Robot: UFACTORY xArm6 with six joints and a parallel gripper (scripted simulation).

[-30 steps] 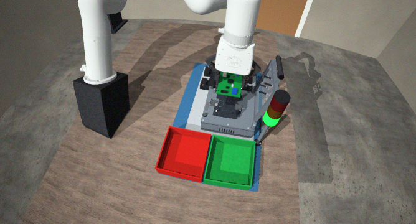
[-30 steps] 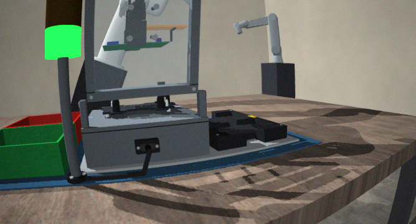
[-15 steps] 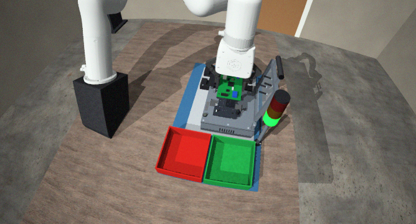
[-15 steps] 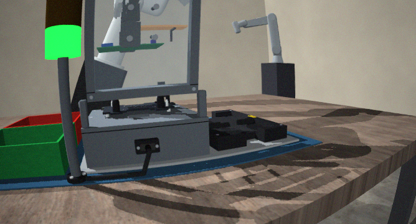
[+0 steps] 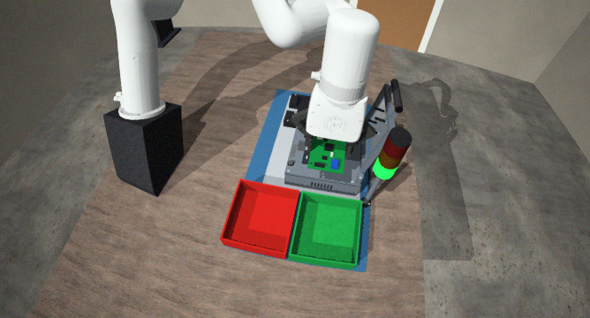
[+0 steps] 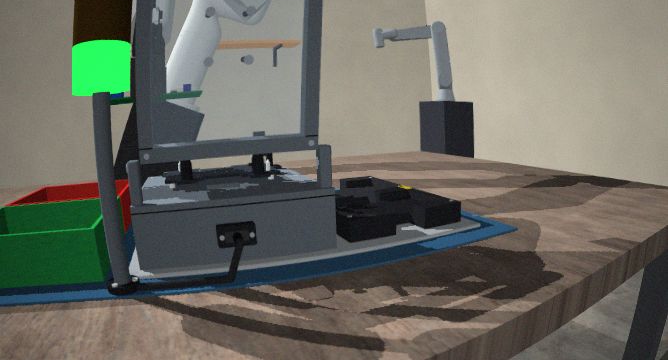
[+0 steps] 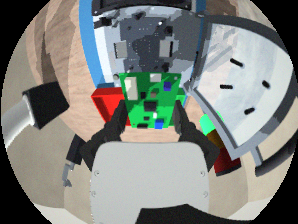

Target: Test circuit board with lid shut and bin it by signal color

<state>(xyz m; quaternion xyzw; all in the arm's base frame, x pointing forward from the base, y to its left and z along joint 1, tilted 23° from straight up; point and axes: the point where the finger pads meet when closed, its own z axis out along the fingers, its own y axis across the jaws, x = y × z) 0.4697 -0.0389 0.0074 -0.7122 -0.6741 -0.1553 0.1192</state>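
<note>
The green bin lies 15 cm below my hand, 13 cm to the right of it and 3 cm ahead of it. Round my hand: plate: 9 cm below, 8 cm to the left, 1 cm behind; clear lid: 10 cm ahead, 7 cm to the left, 2 cm above; green circuit board: 1 cm below.
</note>
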